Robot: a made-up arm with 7 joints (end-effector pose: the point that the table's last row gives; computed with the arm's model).
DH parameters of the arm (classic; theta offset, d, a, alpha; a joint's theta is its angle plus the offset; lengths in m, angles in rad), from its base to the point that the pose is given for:
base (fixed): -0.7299 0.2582 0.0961 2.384
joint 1: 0 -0.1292 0.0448 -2.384
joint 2: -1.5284 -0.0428 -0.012 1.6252
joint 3: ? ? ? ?
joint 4: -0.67 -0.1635 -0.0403 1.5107
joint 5: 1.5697 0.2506 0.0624 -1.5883
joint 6: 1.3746 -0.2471 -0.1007 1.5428
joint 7: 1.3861 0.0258 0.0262 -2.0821
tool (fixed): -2.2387 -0.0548 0 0
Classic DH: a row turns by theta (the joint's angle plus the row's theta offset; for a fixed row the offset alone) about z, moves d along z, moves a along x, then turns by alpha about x.
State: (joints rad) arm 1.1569 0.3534 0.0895 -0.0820 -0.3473 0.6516 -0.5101
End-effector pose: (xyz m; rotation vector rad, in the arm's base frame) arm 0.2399 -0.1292 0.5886 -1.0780 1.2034 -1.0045
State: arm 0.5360 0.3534 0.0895 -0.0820 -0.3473 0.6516 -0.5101
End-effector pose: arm 0.3587 -0.1068 0.4979 -1.2344 1.2332 -0.3116
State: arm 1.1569 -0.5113 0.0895 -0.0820 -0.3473 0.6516 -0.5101
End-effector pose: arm 0.0393 -0.1883 0.5661 -0.1927 1.1616 -1.4692
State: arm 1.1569 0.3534 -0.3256 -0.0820 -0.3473 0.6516 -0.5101
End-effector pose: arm 0.1965 -0.1298 0.6010 -0.9851 0.8319 -0.8188
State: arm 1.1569 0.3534 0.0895 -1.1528 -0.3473 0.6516 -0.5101
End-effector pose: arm 0.4978 0.0977 0.4432 -1.9586 1.0747 -0.1189
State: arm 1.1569 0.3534 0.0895 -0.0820 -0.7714 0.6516 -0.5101
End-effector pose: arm 0.2293 -0.0434 0.6731 -1.3460 1.2906 -1.3392
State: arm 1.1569 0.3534 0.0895 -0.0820 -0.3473 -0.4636 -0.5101
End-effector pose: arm 0.2855 -0.0990 0.6399 -1.5040 0.0153 -0.8918
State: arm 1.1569 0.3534 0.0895 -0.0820 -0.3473 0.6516 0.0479
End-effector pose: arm 0.2583 -0.1177 0.5678 -0.8171 1.0549 -1.5821
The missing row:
joint 3: 0 0.1281 -0.0534 1.5164
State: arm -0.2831 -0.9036 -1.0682 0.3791 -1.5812 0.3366 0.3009
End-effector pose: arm -0.0128 -0.2884 0.5380 -0.2751 1.3794 -2.0246
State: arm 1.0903 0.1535 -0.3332 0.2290 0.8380 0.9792 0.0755
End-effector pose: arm 0.3453 -0.1146 0.3865 0.2486 0.8700 -0.3358
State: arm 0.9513 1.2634 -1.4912 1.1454 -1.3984 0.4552 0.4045
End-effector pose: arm 0.2320 -0.4195 0.4076 -0.6026 1.2772 -1.1870
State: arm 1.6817 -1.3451 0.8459 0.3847 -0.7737 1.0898 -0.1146
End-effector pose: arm -0.1123 0.0818 0.4858 -2.2575 -1.5617 1.0542
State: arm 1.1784 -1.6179 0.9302 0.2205 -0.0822 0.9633 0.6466
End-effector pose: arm -0.0408 -0.0831 0.3063 -1.8577 -1.3820 1.0233
